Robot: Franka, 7 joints.
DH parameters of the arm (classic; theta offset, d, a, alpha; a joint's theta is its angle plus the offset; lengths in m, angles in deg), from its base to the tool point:
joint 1: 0 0.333 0 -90
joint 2: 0 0 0 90
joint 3: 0 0.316 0.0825 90
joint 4: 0 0 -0.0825 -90
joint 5: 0 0.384 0 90
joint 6: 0 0 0.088 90
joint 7: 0 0.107 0 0
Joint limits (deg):
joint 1: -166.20..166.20
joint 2: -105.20..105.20
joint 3: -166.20..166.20
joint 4: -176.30..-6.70
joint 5: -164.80..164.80
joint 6: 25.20..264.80
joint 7: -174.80..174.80
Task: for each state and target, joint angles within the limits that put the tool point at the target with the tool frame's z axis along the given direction. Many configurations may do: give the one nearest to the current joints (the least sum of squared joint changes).
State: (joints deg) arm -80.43 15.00 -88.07 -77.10 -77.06 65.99 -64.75
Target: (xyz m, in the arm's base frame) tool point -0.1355 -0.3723 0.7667 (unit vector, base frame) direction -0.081 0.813 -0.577
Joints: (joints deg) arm -31.16 15.86 -85.33 -64.97 -37.52 25.20 -64.75
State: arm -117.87 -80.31 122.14 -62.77 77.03 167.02 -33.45
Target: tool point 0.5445 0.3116 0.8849 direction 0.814 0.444 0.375
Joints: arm -121.53 -39.66 117.03 -35.41 85.09 172.59 -33.45
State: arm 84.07 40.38 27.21 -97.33 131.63 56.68 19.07
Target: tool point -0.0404 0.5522 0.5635 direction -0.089 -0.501 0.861
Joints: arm 63.60 21.58 29.06 -108.32 144.98 25.76 19.07
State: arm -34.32 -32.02 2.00 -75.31 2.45 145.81 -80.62
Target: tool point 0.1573 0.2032 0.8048 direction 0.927 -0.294 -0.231
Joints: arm -17.70 -73.07 26.94 -126.32 -1.98 129.53 -80.62
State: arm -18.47 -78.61 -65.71 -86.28 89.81 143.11 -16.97
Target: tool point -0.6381 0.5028 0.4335 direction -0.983 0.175 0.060
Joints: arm -66.30 -65.19 -109.63 -55.20 67.58 173.13 -16.97
